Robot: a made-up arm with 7 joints.
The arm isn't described. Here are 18 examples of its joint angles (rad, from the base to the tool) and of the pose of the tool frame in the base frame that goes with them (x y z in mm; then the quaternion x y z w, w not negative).
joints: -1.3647 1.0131 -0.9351 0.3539 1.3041 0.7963 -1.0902
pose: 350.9 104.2 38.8 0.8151 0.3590 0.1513 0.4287
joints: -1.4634 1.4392 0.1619 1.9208 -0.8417 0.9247 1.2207
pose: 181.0 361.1 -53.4 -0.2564 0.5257 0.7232 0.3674
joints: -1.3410 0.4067 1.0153 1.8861 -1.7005 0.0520 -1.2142
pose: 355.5 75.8 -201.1 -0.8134 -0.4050 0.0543 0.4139
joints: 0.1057 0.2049 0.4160 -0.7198 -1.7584 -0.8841 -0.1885
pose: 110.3 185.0 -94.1 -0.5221 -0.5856 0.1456 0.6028
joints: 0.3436 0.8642 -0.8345 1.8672 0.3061 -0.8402 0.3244
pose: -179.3 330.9 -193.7 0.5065 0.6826 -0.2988 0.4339
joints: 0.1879 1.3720 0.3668 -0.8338 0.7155 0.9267 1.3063
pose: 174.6 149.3 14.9 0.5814 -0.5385 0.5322 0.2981
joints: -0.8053 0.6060 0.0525 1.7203 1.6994 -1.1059 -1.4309
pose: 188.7 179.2 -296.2 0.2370 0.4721 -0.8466 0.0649
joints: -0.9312 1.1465 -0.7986 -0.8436 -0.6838 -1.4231 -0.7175
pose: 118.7 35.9 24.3 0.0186 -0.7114 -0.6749 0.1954
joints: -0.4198 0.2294 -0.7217 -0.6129 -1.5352 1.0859 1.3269
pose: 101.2 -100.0 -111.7 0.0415 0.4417 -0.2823 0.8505
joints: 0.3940 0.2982 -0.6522 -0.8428 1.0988 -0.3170 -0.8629
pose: 65.7 -40.4 -120.4 0.4869 -0.1328 -0.5965 0.6241
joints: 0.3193 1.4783 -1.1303 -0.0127 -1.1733 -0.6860 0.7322
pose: -8.0 212.1 -229.7 0.1851 0.4292 0.1822 0.8651
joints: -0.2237 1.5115 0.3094 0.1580 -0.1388 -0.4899 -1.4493
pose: 234.9 233.6 57.8 0.6346 0.2262 -0.5083 0.5365
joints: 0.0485 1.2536 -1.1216 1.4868 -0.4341 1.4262 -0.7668
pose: -69.1 389.2 -67.7 -0.0786 -0.8570 -0.5068 0.0496
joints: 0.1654 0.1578 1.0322 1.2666 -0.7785 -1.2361 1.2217
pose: -126.7 212.4 -299.9 0.0933 -0.0406 0.9925 0.0680
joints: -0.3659 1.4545 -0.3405 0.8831 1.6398 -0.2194 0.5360
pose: 183.5 380.6 -88.8 0.9629 0.1117 -0.2353 0.0700
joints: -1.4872 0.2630 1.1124 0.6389 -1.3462 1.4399 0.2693
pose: 349.3 100.8 35.6 -0.6025 0.1264 -0.4253 0.6634
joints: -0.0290 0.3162 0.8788 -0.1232 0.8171 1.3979 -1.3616
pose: 45.8 284.4 -173.4 -0.2171 0.5667 0.1885 0.7721
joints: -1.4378 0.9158 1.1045 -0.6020 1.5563 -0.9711 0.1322
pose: 61.4 163.0 170.3 -0.7066 0.3647 -0.6063 0.0106
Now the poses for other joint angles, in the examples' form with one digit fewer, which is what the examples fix.
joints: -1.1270 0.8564 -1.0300 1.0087 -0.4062 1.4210 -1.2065
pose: 280 234 -160 -0.082 0.802 -0.063 0.588
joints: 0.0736 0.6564 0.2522 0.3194 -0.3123 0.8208 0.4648
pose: 102 264 -267 0.228 0.555 0.394 0.696
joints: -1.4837 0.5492 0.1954 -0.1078 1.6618 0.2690 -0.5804
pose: 237 90 194 0.654 -0.163 0.429 0.601
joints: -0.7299 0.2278 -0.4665 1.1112 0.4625 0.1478 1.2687
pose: 269 54 -313 0.590 -0.032 0.301 0.748
